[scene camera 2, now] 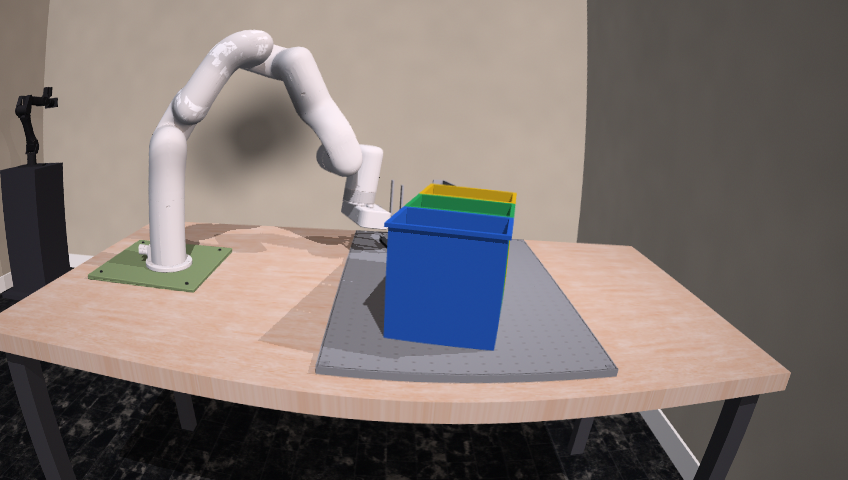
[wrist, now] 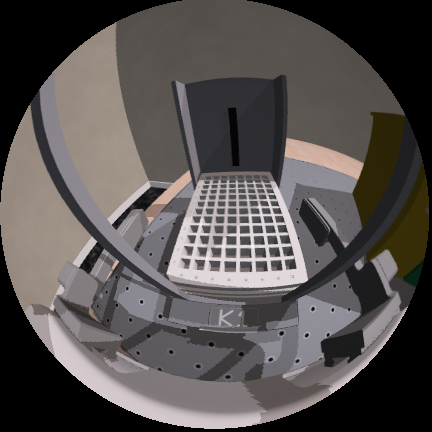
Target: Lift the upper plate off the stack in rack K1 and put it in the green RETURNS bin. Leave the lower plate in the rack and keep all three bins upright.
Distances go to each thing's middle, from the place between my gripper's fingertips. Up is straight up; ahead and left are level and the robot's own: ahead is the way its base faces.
My gripper is now 7 cm short of the yellow bin [scene camera 2: 433, 189], 28 cm to the left of it and 5 cm below it. Also, from my hand: green bin [scene camera 2: 447, 203]: 4 cm ahead, 40 cm to the right, 5 cm above; then blue bin [scene camera 2: 445, 271]: 1 cm ahead, 53 cm to the right, 5 cm above.
